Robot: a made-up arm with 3 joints. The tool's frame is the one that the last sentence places. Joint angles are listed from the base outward.
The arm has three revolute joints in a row. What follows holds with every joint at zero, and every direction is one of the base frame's.
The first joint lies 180 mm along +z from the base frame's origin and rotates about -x.
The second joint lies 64 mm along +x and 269 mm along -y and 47 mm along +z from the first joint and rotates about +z.
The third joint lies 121 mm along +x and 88 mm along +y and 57 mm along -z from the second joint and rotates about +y.
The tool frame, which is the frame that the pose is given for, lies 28 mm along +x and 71 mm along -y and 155 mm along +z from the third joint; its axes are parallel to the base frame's.
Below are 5 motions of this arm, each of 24 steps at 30 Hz.
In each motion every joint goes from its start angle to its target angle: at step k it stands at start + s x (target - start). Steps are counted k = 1, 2, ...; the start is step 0. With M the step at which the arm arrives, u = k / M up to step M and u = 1 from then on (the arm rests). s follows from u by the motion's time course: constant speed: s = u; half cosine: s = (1 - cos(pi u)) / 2; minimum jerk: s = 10 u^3 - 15 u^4 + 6 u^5.
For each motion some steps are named. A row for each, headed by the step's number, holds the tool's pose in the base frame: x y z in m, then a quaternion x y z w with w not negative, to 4 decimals.
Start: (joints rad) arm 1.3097 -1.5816 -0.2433
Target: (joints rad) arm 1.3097 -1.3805 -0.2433
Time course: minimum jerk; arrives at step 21
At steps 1, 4, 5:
1: 0.0798 0.0441 0.5851 -0.4936 -0.4974 -0.5077 0.5012
4: 0.0809 0.0441 0.5850 -0.4954 -0.4956 -0.5046 0.5043
5: 0.0818 0.0442 0.5848 -0.4969 -0.4942 -0.5021 0.5067

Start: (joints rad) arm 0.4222 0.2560 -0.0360
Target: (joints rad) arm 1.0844 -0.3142 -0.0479
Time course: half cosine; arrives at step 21
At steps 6, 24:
6: 0.2030 -0.1214 0.4248 -0.2679 0.0017 0.0766 0.9604
24: 0.2039 -0.0094 0.5105 -0.5127 -0.1010 -0.1218 0.8439

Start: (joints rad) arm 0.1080 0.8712 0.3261
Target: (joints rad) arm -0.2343 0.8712 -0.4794
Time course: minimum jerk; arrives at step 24
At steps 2, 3, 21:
2: 0.1776 -0.0934 0.3189 -0.1151 0.1672 0.4082 0.8900
3: 0.1768 -0.0948 0.3193 -0.1116 0.1625 0.4090 0.8910
21: 0.1001 -0.2265 0.2721 0.1976 -0.2550 0.3839 0.8652

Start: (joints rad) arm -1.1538 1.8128 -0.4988
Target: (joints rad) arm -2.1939 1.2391 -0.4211
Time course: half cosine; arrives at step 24
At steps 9, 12, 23, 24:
9: 0.0422 -0.1587 -0.0008 0.5739 -0.5959 0.4168 0.3766
12: 0.0505 -0.1209 -0.0246 0.6281 -0.6100 0.3283 0.3544
23: 0.0748 -0.0092 -0.0534 0.7627 -0.5835 0.1095 0.2564
24: 0.0750 -0.0082 -0.0535 0.7638 -0.5829 0.1077 0.2553

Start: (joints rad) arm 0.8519 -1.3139 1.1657
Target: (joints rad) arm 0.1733 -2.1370 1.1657
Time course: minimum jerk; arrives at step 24
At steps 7, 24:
7: 0.1169 -0.3776 0.5653 0.1081 0.1841 -0.6635 0.7171
24: -0.0689 -0.4978 0.2929 0.4458 0.2007 -0.7520 0.4422

